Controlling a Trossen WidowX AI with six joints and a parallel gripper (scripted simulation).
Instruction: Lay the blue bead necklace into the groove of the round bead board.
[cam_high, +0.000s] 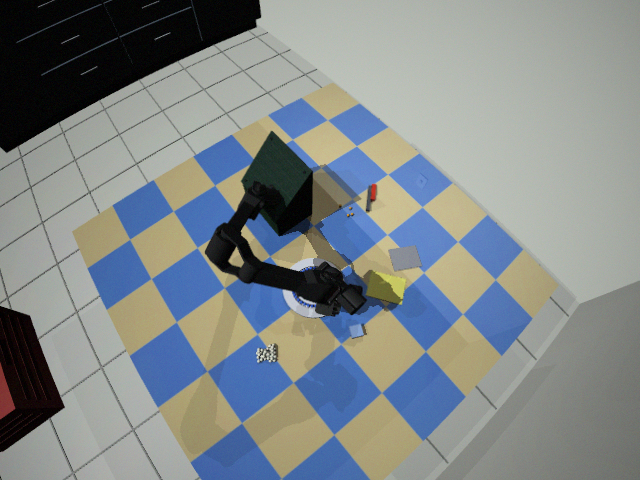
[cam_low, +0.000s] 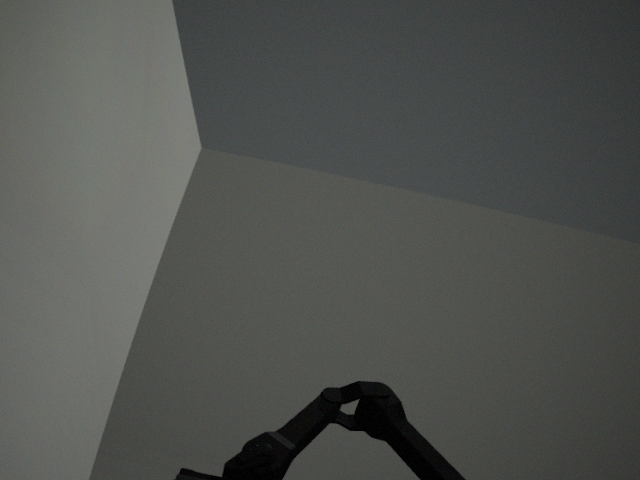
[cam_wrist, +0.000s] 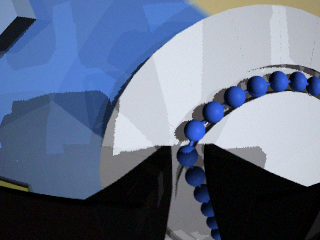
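Now: gripper tip 6 cm past the round white bead board, 2 cm to the left of it and 1 cm above it. Also, from my gripper tip: small blue cube (13 cm ahead, 2 cm to the left, 1 cm below); grey square (2 cm ahead, 30 cm to the left, 1 cm below); yellow pad (7 cm ahead, 18 cm to the left, 1 cm below).
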